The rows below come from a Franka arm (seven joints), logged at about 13 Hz.
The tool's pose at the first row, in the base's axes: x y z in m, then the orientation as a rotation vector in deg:
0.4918, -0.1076, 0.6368, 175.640, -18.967, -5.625
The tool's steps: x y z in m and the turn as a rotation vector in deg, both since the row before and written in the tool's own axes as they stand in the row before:
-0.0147, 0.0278, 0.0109, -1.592, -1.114, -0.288
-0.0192, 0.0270, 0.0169, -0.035, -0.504, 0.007
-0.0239, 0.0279, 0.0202, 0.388, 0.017, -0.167
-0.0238, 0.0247, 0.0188, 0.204, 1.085, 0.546
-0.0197, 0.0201, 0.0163, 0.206, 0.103, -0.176
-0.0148, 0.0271, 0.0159, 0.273, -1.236, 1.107
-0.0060, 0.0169, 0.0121, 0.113, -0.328, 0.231
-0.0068, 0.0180, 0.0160, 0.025, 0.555, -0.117
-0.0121, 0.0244, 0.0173, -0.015, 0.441, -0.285
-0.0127, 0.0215, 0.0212, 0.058, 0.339, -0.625
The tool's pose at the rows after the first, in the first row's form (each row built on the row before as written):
0.4708, -0.1321, 0.6285, 174.171, -18.349, -7.548
0.4450, -0.1556, 0.6156, 174.149, -18.391, -8.320
0.4140, -0.1792, 0.6001, 174.566, -18.202, -8.260
0.3839, -0.1995, 0.5855, 174.620, -18.992, -6.545
0.3591, -0.2159, 0.5722, 174.854, -18.750, -6.371
0.3378, -0.2401, 0.5594, 174.942, -20.559, -8.168
0.3269, -0.2557, 0.5491, 175.013, -20.952, -8.644
0.3145, -0.2723, 0.5351, 175.042, -20.745, -7.796
0.2955, -0.2940, 0.5206, 175.070, -20.281, -7.137
0.2765, -0.3131, 0.5020, 175.243, -19.317, -6.641

